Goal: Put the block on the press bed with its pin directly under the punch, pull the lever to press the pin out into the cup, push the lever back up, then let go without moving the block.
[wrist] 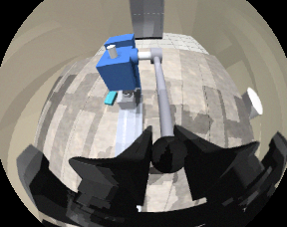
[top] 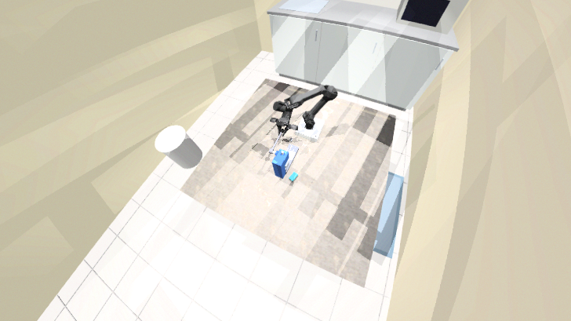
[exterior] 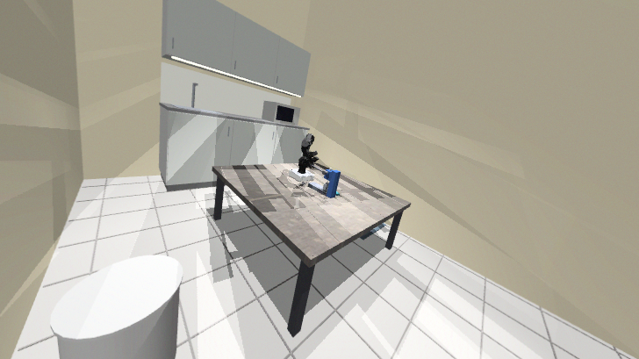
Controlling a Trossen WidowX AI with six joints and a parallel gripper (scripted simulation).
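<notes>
Right now my gripper tip is 5 cm short of the grey lever, 2 cm below it and 1 cm to the right of it. Also, from my gripper tip: round pin 17 cm below, 13 cm ahead, 7 cm to the left; small cup 18 cm ahead, 17 cm below, 15 cm to the left.
</notes>
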